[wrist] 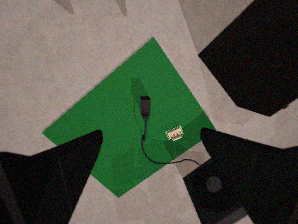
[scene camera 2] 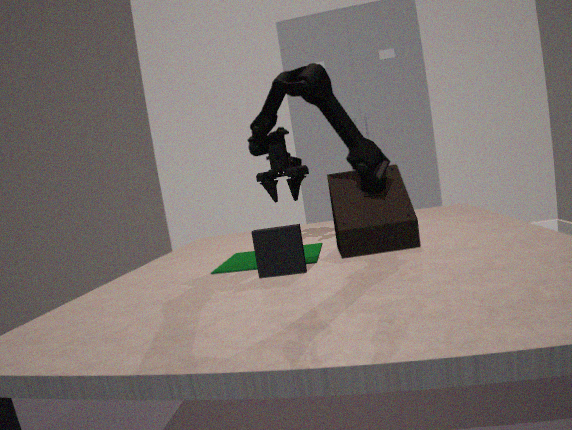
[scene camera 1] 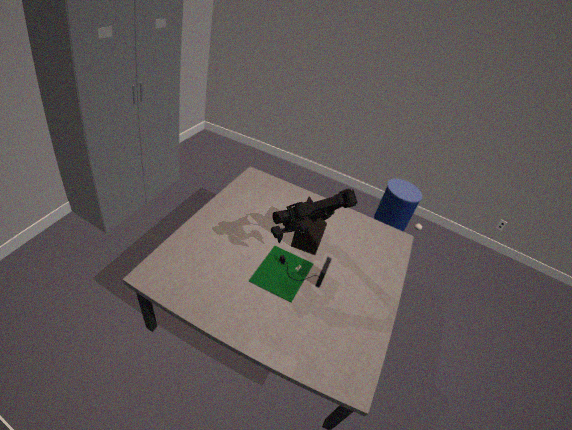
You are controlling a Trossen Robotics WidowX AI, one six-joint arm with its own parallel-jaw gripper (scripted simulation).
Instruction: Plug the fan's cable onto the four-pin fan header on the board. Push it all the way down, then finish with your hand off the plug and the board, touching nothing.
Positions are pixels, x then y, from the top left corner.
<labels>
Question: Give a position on a green board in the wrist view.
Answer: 113,106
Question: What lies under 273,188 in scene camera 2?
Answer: My gripper.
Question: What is my gripper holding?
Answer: Nothing.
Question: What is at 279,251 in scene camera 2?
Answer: A dark fan.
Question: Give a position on a green board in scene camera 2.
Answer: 245,261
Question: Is my gripper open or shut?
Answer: Open.
</labels>
